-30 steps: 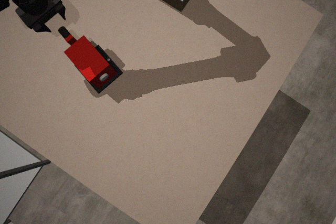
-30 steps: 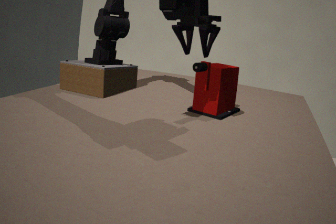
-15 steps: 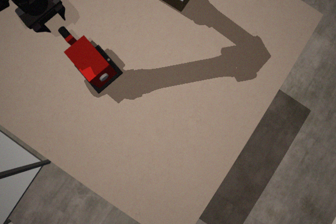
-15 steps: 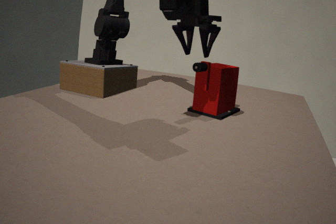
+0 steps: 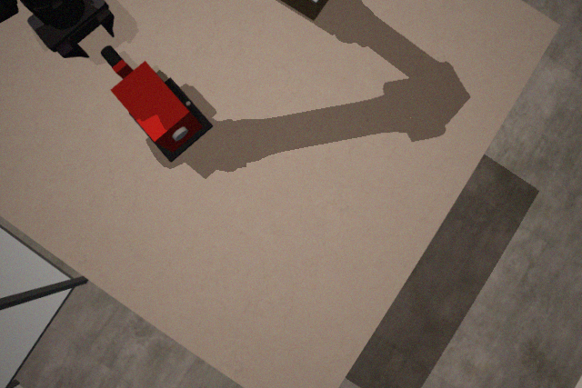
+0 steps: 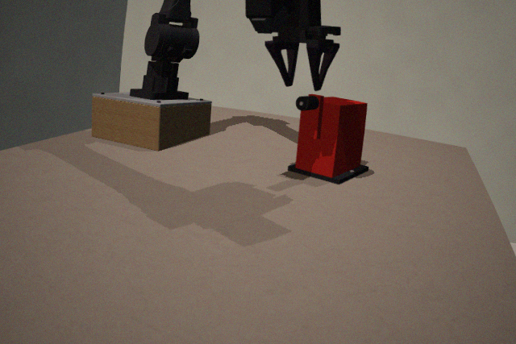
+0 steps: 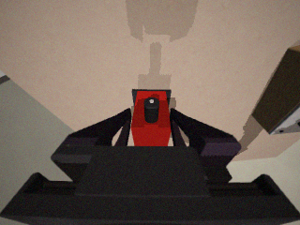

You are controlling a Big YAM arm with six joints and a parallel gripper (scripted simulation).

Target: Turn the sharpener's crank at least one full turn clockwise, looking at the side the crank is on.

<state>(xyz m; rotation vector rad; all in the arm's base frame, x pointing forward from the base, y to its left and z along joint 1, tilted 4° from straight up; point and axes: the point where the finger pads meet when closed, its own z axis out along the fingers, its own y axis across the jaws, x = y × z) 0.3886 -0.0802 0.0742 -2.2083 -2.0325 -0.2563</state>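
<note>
My gripper is now 20 mm to the right of the black handle and 30 mm above it. Round my hand: crank: 30 mm to the left, 40 mm below.
</note>
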